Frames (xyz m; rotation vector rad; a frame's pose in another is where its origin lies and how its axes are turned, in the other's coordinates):
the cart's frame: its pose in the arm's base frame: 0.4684 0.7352 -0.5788 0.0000 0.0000 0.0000
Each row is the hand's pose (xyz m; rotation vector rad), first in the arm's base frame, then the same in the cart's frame.
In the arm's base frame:
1: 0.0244 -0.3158 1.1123 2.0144 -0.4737 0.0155
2: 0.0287 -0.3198 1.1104 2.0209 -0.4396 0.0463
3: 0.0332 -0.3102 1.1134 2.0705 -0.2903 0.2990
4: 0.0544 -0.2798 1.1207 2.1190 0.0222 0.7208
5: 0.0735 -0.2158 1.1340 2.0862 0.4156 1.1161
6: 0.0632 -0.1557 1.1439 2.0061 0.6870 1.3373
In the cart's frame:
1: -0.4440 -1.0510 1.6911 2.0144 -0.4737 0.0155
2: -0.4397 -1.0550 1.6892 2.0209 -0.4396 0.0463
3: -0.4352 -1.0454 1.6922 2.0705 -0.2903 0.2990
4: -0.4140 -1.0150 1.6995 2.1190 0.0222 0.7208
5: -0.3949 -0.9510 1.7128 2.0862 0.4156 1.1161
6: -0.4052 -0.8909 1.7227 2.0061 0.6870 1.3373

